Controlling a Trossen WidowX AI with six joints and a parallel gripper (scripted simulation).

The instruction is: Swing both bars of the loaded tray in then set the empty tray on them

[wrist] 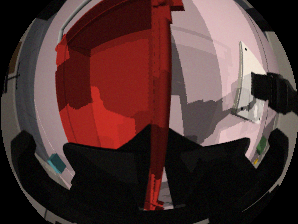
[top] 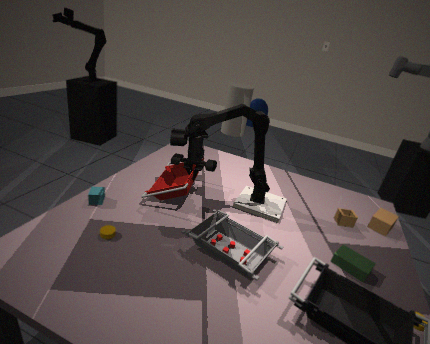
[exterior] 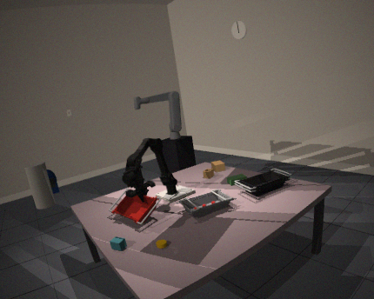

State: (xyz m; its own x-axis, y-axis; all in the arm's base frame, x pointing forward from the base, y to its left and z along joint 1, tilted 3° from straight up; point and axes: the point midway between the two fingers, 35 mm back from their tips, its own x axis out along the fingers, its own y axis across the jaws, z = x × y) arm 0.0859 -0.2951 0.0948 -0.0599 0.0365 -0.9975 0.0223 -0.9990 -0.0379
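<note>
My gripper tip is now 80 mm to the left of the red tray. Round my gripper tip: teal cube (200 mm ahead, 330 mm to the right, 60 mm below); then green block (200 mm ahead, 660 mm to the left, 60 mm below).
</note>
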